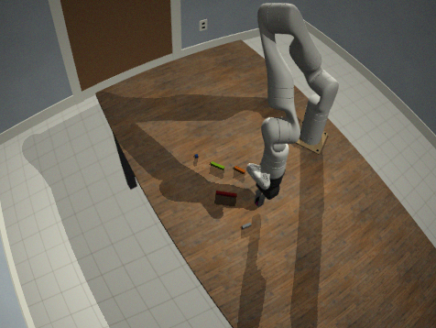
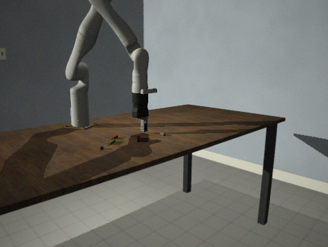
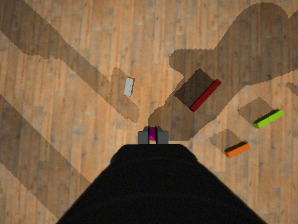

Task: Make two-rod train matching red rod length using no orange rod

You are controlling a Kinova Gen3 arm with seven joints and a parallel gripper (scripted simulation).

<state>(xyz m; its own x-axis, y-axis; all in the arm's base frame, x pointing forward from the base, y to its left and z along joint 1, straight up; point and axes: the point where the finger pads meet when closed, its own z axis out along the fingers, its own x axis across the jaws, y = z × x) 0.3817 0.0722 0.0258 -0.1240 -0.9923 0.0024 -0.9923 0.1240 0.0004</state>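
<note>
Right now my hand is 1 cm above the magenta rod. From my hand the other things lie so: orange rod 14 cm to the right, 5 cm behind, 3 cm below; grey rod 8 cm ahead, 3 cm to the left, 3 cm below; red rod 10 cm to the right, 5 cm ahead, 3 cm below.
</note>
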